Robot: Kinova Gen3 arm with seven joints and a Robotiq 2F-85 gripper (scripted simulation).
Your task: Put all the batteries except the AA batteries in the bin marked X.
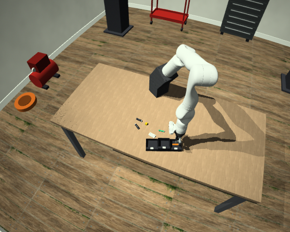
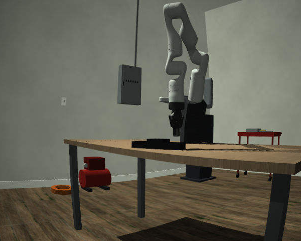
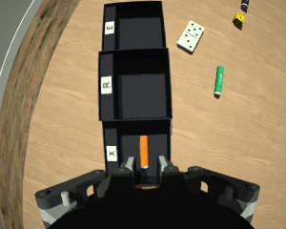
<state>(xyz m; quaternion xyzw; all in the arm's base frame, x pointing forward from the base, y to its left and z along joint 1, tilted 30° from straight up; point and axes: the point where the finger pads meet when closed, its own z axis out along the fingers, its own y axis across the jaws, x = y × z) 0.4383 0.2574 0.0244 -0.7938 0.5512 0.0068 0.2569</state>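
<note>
Now: the green battery 60 mm behind my hand, 140 mm to the right of it and 70 mm below it. The rest, counted from my hand: orange battery (70 mm below); then yellow die (70 mm behind, 270 mm to the right, 70 mm below); then white domino (190 mm to the right, 70 mm below).
</note>
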